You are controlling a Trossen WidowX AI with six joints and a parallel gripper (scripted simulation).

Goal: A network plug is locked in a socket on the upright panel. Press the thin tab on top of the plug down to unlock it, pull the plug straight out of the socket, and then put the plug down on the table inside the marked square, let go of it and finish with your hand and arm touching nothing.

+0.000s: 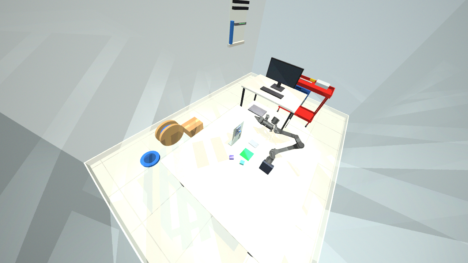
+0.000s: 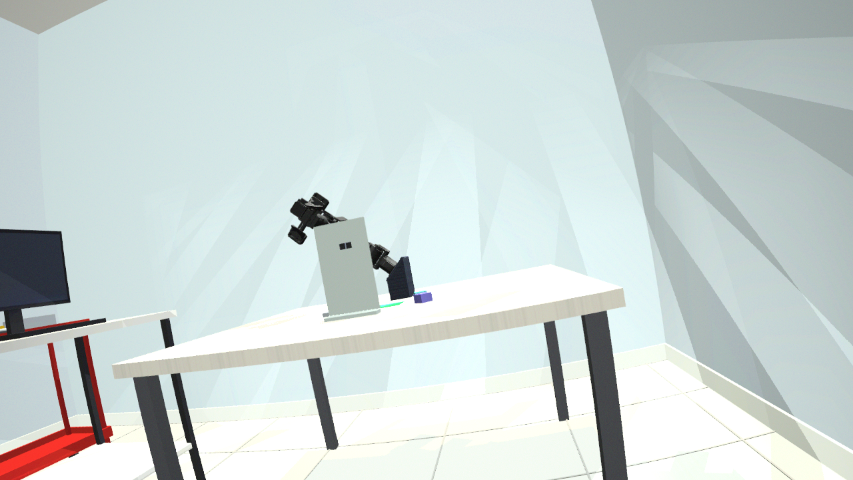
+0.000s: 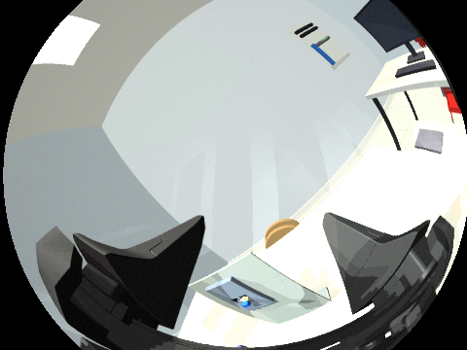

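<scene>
My gripper tip is 7 cm short of the blue network plug, 16 cm to the right of it and 14 cm above it. The rest, counted from my gripper tip: upright panel: 9 cm ahead, 16 cm to the left, 22 cm below; then green marked square: 11 cm behind, 21 cm to the left, 35 cm below.
</scene>
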